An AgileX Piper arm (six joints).
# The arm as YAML. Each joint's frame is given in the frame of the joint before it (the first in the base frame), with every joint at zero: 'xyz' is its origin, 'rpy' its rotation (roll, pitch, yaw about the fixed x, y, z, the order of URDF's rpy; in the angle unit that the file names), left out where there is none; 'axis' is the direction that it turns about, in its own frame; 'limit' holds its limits. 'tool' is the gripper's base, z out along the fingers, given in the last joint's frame.
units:
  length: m
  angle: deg
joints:
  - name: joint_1
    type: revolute
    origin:
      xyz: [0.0, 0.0, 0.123]
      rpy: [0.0, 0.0, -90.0]
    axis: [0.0, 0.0, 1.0]
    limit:
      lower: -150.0
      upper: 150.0
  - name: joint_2
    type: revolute
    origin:
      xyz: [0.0, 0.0, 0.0]
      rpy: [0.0, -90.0, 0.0]
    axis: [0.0, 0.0, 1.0]
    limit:
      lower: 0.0
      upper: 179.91
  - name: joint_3
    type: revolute
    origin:
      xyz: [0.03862, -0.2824, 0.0]
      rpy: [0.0, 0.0, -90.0]
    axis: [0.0, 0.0, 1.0]
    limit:
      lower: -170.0
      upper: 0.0
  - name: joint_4
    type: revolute
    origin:
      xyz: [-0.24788, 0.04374, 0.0]
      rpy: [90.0, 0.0, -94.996]
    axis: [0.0, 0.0, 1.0]
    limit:
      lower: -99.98
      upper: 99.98
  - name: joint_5
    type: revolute
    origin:
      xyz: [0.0, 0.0, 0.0]
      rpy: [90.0, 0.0, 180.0]
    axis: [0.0, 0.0, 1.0]
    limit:
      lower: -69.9
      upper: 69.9
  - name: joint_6
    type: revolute
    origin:
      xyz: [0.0, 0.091, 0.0]
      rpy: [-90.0, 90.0, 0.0]
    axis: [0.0, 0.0, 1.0]
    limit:
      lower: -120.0
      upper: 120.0
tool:
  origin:
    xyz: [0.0, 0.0, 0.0]
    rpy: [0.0, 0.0, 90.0]
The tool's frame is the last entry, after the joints.
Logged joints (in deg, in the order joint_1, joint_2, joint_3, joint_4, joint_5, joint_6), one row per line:
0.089 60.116 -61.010 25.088 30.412 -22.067
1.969 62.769 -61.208 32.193 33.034 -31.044
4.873 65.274 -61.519 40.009 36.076 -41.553
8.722 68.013 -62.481 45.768 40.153 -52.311
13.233 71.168 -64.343 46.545 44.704 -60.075
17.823 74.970 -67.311 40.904 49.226 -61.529
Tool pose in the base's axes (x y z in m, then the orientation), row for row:
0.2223 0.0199 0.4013 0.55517 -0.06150 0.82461 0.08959
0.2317 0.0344 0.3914 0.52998 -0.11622 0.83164 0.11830
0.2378 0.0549 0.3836 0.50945 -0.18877 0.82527 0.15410
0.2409 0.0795 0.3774 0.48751 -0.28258 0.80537 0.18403
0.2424 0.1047 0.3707 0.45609 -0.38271 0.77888 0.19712
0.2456 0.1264 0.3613 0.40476 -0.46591 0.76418 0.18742
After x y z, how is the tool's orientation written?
As a quaternion, w x y z.
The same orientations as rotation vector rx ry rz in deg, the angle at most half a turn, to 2 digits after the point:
-8.32 111.59 12.12
-15.90 113.75 16.18
-26.05 113.88 21.27
-39.37 112.21 25.64
-54.07 110.04 27.85
-67.38 110.52 27.11

